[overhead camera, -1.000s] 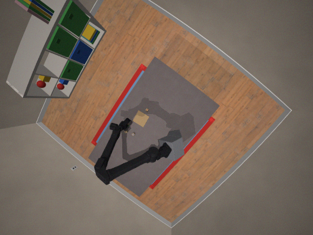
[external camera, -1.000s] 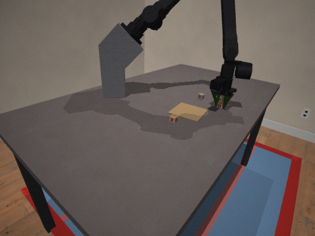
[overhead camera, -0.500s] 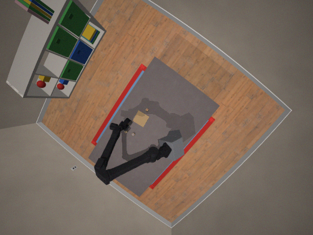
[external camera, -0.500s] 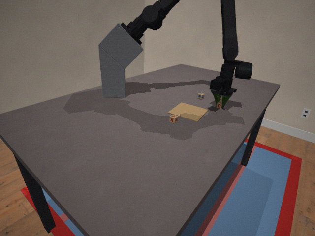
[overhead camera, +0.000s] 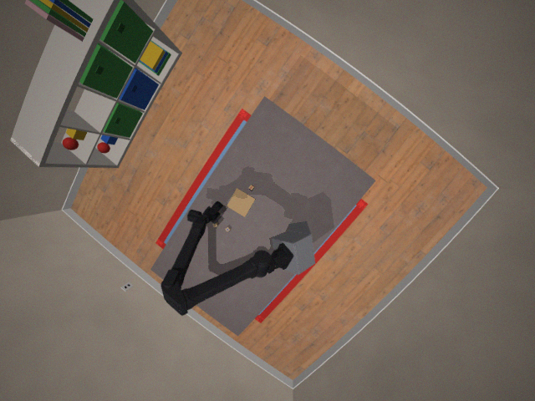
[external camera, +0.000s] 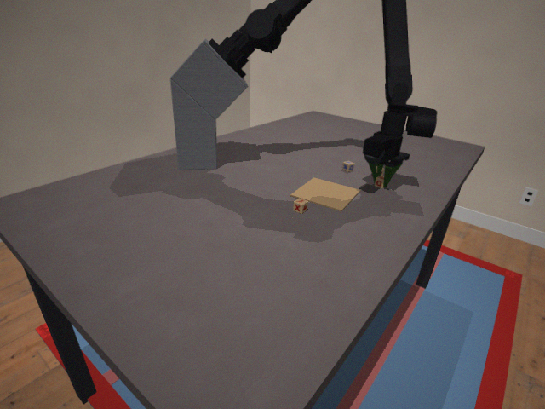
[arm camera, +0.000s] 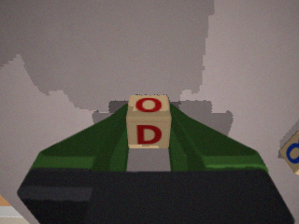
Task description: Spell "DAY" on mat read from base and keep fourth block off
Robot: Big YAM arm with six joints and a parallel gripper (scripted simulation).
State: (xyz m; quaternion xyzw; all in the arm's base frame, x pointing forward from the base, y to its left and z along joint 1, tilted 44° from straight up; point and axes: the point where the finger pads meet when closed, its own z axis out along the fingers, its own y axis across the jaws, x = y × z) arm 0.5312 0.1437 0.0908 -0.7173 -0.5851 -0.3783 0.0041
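My hand is 80 mm past the tan mat, 150 mm to the left of it and 10 mm above it. The rest, counted from my hand: wooden block 80 mm behind, 280 mm to the right.
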